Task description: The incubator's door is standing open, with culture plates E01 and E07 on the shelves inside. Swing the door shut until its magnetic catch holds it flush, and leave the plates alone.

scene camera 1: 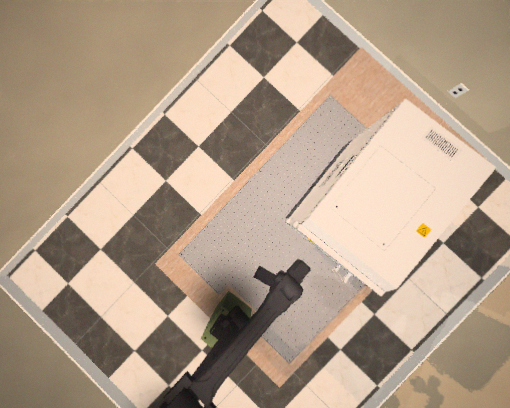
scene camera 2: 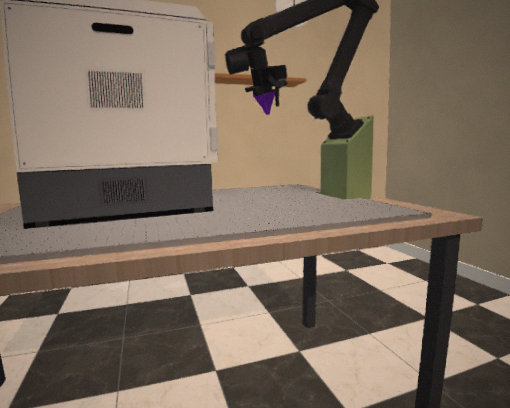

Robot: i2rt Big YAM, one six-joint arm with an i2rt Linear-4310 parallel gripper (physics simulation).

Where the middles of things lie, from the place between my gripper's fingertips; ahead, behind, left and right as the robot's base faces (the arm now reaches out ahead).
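Labels:
Relative to the white incubator point(scene camera 2: 115, 115), my gripper is now 10 mm above it, 470 mm short of it and 60 mm to the left of it.

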